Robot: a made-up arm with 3 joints.
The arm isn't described. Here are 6 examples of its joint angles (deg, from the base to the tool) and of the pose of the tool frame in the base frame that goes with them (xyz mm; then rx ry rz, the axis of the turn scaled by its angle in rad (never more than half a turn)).
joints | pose
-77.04 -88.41 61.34 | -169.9 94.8 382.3 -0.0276 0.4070 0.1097
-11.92 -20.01 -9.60 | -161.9 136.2 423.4 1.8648 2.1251 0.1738
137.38 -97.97 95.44 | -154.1 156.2 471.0 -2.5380 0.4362 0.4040
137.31 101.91 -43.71 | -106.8 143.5 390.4 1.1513 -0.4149 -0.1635
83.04 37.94 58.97 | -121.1 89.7 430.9 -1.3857 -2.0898 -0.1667
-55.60 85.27 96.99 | -81.2 173.6 411.3 0.5181 0.7642 -2.6787
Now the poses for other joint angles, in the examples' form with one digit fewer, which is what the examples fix.
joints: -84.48 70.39 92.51
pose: -92 178 392 0.427 0.059 -2.474
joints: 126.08 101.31 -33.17
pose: -102 140 388 0.921 -0.602 -0.187
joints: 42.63 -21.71 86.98
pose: -171 154 444 2.146 1.049 -0.484
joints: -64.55 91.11 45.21
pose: -77 156 425 -1.638 -0.617 2.443
